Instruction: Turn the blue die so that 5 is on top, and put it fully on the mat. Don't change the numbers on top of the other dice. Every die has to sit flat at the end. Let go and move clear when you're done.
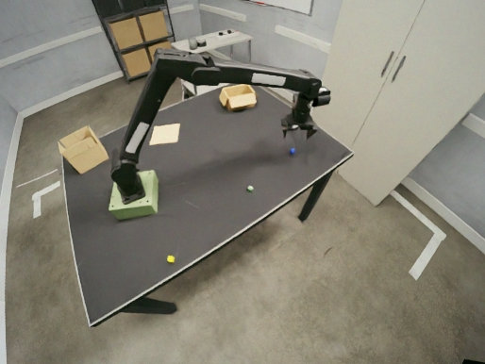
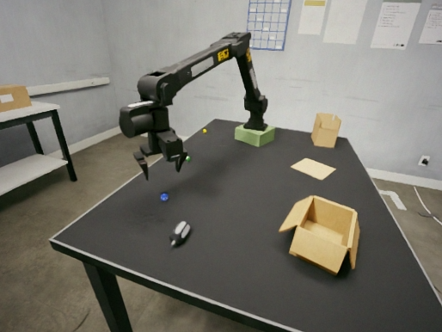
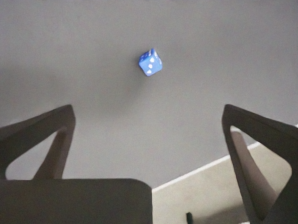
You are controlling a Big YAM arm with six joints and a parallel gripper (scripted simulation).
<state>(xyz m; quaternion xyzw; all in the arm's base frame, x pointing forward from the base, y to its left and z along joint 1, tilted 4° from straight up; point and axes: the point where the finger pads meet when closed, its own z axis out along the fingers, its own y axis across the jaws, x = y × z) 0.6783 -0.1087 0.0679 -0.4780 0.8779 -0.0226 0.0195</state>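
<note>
The blue die lies 90 mm below my hand. From my hand the other things lie so: grey-white object: 130 mm ahead, 130 mm to the left, 80 mm below; green die: 270 mm behind, 80 mm to the right, 90 mm below; tan mat: 470 mm behind, 440 mm to the left, 90 mm below.
</note>
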